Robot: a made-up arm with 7 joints. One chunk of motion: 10 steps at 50 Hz.
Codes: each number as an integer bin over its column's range. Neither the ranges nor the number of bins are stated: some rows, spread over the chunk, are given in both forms.
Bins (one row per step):
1: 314 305 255 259 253 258
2: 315 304 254 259 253 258
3: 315 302 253 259 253 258
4: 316 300 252 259 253 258
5: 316 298 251 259 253 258
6: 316 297 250 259 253 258
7: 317 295 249 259 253 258
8: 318 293 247 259 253 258
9: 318 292 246 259 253 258
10: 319 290 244 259 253 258
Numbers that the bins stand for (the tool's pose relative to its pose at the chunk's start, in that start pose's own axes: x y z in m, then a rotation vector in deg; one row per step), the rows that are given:
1: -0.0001 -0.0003 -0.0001 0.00 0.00 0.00
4: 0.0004 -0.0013 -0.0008 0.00 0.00 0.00
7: 0.0006 -0.0023 -0.0015 0.00 0.00 0.00
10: 0.0012 -0.0032 -0.0027 0.00 0.00 0.00
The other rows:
2: 0.0001 -0.0005 -0.0004 0.00 0.00 0.00
3: 0.0001 -0.0009 -0.0006 0.00 0.00 0.00
5: 0.0004 -0.0017 -0.0011 0.00 0.00 0.00
6: 0.0004 -0.0019 -0.0013 0.00 0.00 0.00
8: 0.0009 -0.0027 -0.0020 0.00 0.00 0.00
9: 0.0009 -0.0029 -0.0022 0.00 0.00 0.00

